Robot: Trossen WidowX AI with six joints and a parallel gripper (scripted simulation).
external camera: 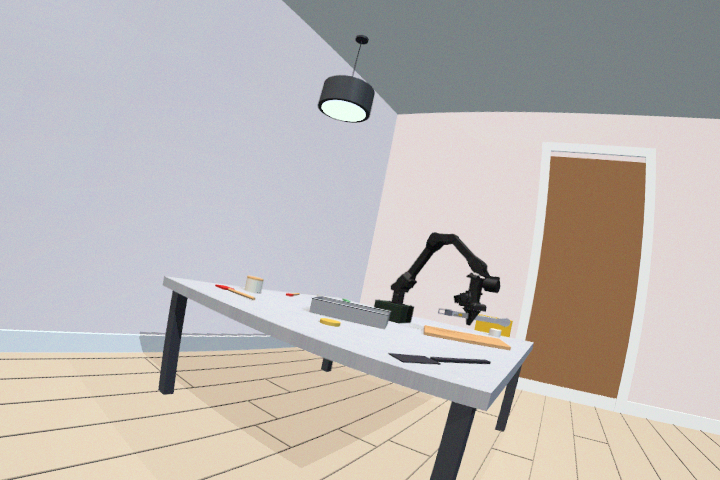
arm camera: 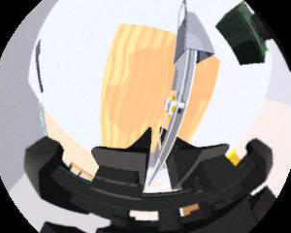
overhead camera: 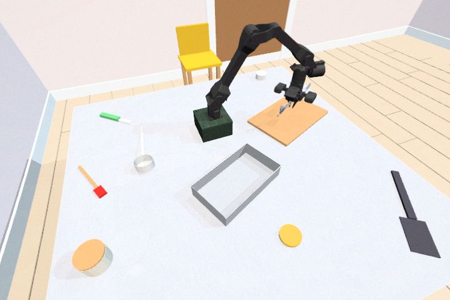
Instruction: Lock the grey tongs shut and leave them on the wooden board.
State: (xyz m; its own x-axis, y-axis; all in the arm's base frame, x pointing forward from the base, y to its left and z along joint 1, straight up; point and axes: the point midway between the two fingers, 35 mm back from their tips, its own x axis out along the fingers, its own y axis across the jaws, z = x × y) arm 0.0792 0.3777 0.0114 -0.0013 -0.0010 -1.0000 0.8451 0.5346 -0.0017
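My gripper tip is 5 cm above the wooden board. Also, from my gripper tip: roasting tin (26 cm ahead, 43 cm to the right, 3 cm below); then white cup (41 cm behind, 8 cm to the left, 4 cm below); then black spatula (61 cm ahead, 6 cm to the left, 6 cm below).
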